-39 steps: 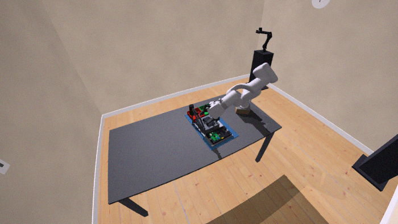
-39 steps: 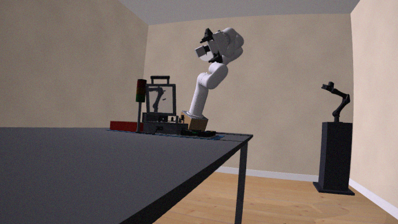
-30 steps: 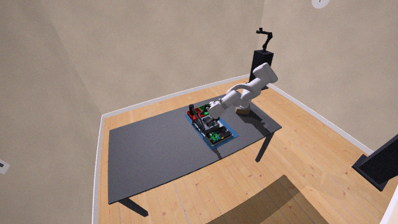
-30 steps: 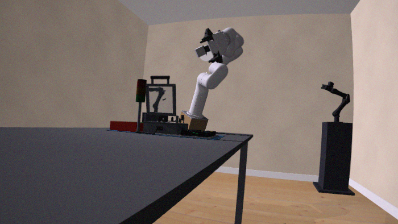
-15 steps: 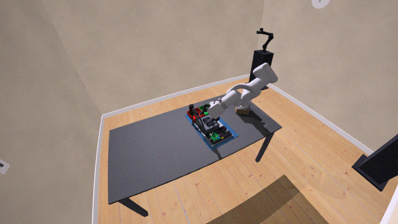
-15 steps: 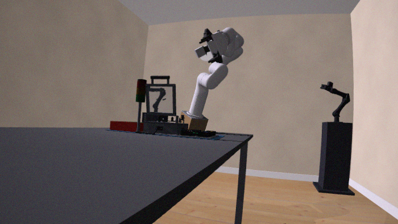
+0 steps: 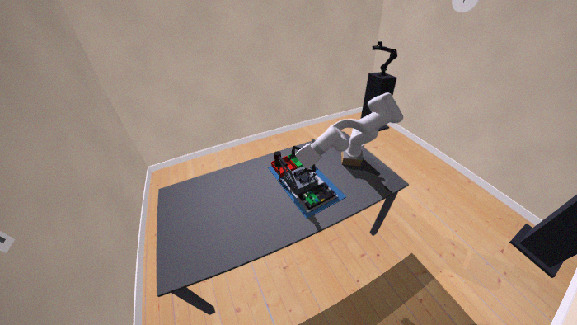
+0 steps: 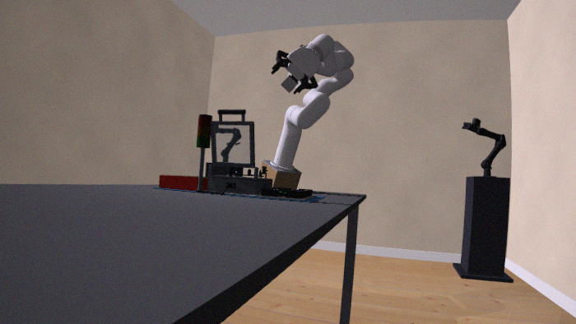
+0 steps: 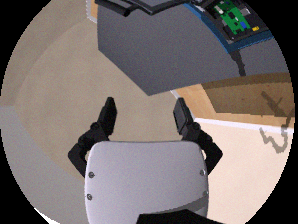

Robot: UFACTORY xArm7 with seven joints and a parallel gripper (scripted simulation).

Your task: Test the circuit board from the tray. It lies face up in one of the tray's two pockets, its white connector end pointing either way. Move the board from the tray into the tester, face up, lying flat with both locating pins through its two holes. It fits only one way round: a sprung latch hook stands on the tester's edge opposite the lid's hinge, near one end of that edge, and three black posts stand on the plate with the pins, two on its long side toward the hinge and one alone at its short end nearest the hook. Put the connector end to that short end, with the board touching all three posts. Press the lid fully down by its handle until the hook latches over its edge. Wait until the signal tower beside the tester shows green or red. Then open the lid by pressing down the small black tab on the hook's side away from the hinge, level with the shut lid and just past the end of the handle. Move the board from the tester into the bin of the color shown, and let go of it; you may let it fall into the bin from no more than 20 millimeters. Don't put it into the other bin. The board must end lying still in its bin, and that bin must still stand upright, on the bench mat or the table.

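The green circuit board is 34 cm below my hand, 12 cm behind it and 3 cm to the right of it. Also, from my hand: red bin 39 cm to the right, 35 cm below, 8 cm behind; tester plate 29 cm below, 19 cm to the right, 14 cm behind; clear lid 18 cm to the right, 18 cm below, 2 cm behind.
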